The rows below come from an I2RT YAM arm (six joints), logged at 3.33 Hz.
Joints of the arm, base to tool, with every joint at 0 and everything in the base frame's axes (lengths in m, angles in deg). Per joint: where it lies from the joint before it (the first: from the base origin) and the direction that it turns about. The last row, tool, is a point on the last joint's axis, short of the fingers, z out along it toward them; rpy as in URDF.
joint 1: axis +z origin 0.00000 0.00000 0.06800
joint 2: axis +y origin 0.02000 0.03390 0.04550
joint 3: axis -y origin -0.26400 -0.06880 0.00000
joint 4: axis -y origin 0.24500 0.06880 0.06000
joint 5: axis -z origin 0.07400 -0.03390 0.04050
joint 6: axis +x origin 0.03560 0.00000 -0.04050
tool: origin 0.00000 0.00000 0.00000 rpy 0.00 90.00 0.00
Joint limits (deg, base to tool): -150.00..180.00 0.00..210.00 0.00..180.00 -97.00..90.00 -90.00..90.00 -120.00..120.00
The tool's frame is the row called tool.
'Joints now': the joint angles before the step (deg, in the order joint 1, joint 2, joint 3, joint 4, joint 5, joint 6). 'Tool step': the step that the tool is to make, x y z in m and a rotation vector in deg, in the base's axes. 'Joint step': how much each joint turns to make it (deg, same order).
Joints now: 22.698, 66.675, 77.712, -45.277, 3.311, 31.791
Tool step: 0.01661, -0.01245, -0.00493, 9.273, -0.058, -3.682
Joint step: -5.004, 0.722, -2.097, 6.032, -5.791, 6.601
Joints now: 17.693, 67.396, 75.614, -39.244, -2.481, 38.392
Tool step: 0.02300, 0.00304, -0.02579, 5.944, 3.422, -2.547
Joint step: -1.180, 3.300, -3.759, 5.944, -2.339, 6.426
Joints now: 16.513, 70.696, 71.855, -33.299, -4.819, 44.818
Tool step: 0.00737, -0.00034, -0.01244, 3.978, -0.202, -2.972
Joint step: -0.480, 0.372, -3.300, 5.355, 0.175, 4.525
